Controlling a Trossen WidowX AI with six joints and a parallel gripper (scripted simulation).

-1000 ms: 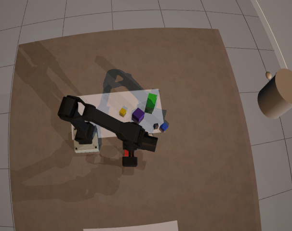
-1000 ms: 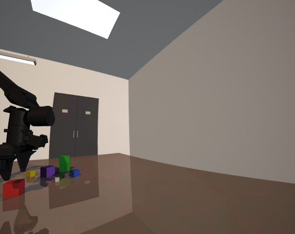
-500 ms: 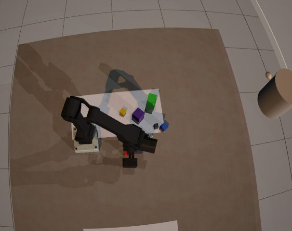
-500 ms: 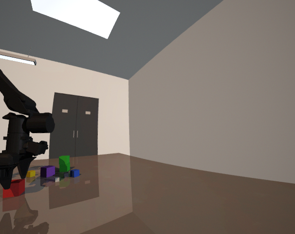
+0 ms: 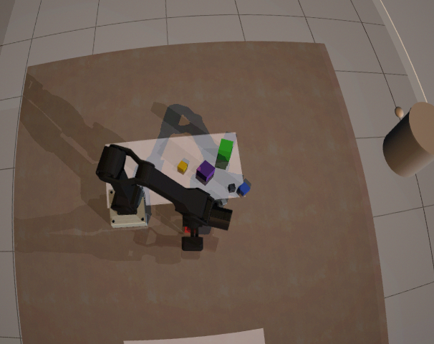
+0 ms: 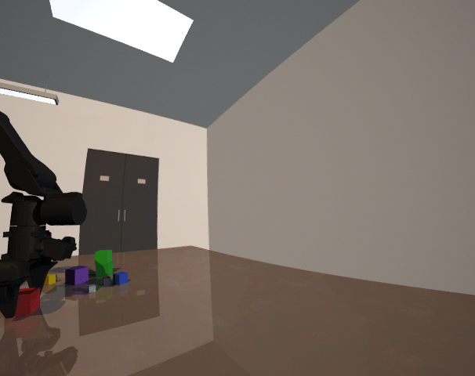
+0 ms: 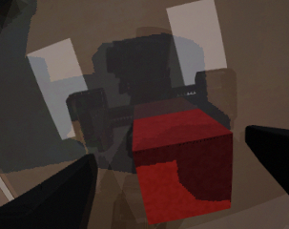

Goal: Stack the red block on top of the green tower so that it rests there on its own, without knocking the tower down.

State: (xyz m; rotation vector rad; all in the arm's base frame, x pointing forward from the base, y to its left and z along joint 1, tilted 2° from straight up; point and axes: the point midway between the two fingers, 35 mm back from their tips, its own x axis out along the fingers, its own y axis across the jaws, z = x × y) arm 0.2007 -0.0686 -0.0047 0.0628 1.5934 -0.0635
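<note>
The red block is 10 mm above my gripper tip. Also, from my gripper tip: small white block: 110 mm ahead, 70 mm to the left; then purple block: 60 mm ahead, 170 mm to the left, 10 mm above; then small dark block: 140 mm ahead, 120 mm to the left.
</note>
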